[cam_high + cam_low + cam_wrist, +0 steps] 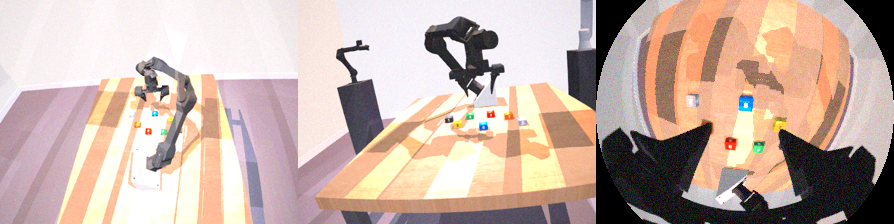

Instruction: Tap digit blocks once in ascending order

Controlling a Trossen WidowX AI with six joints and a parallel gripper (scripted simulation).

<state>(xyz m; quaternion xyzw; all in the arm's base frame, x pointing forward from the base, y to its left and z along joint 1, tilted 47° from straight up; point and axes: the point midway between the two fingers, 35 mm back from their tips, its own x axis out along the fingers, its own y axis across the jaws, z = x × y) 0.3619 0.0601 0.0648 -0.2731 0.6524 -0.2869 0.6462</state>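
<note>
The dark grey block is 130 mm behind my gripper tip, 140 mm to the right of it and 110 mm below it. Round my gripper tip: orange block (80 mm behind, 100 mm to the left, 110 mm below); then red block (130 mm behind, 40 mm to the left, 110 mm below); then blue block (110 mm below).
</note>
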